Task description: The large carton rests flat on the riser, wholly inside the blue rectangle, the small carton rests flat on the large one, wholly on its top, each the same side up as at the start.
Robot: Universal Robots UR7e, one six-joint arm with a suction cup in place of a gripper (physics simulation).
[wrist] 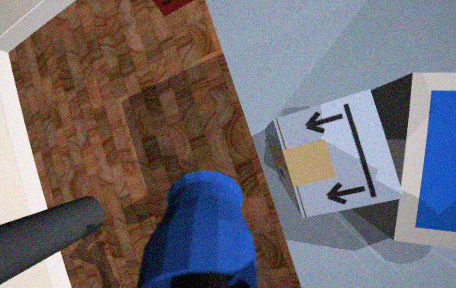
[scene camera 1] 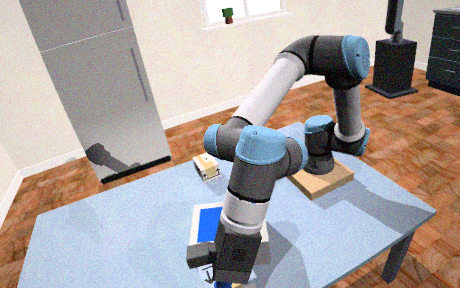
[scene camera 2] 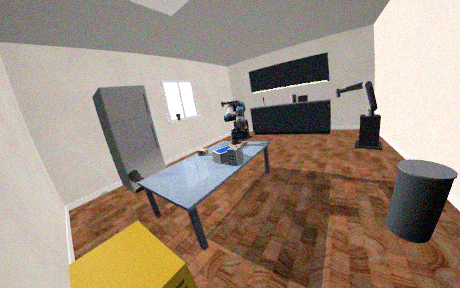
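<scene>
The large carton [scene camera 1: 202, 270] [scene camera 2: 236, 156] [wrist: 345, 145] stands on the table beside the riser [scene camera 1: 194, 225] [scene camera 2: 218, 157] [wrist: 414, 150]. Its pale face with black arrows and a tan tape patch shows in the wrist view. The blue rectangle [scene camera 1: 208, 225] [scene camera 2: 221, 149] [wrist: 440, 160] on the riser's top is partly hidden by the arm in scene camera 1; its visible part is bare. The small carton [scene camera 1: 207, 167] [scene camera 2: 202, 152] sits apart on the table, behind the riser. My gripper [scene camera 1: 223, 285] [wrist: 205, 181], a blue suction cup, is open and holds nothing. It is near the large carton, beside it in the wrist view.
The arm's base stands on a wooden block [scene camera 1: 320, 187] on the blue table [scene camera 1: 100, 240] [scene camera 2: 175, 182]. A grey fridge [scene camera 1: 95, 85] [scene camera 2: 130, 130] stands beyond the table. A yellow box [scene camera 2: 130, 260] and a dark barrel [scene camera 2: 420, 200] stand away from it.
</scene>
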